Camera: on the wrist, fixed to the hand. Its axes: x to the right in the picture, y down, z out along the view.
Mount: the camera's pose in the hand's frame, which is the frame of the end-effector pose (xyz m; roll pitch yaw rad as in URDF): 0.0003 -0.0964 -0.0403 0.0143 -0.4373 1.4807
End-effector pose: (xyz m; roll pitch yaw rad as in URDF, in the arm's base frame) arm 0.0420 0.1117 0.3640 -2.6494 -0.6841 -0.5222
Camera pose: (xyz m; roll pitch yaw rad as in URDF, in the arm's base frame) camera 0.0307 0.1943 0.4270 -2.1918 0.6043 -1.3304
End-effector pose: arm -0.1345 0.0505 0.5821 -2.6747 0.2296 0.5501
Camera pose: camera -0.1544 0.1180 0.6593 2.8506 0.8983 -1.1805
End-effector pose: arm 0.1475 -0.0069 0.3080 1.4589 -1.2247 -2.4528
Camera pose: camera 0.0932 -0.0895 0.2743 -1.7137 -0.4081 1.0450
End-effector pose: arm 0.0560 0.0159 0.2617 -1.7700 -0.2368 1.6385
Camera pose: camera 0.0780 -0.0064 0.3614 -0.9561 1.1733 2.2961
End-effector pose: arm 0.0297 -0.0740 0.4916 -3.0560 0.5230 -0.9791
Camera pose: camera 0.1202 -0.0426 0.5334 2.5650 0.4928 -2.7541
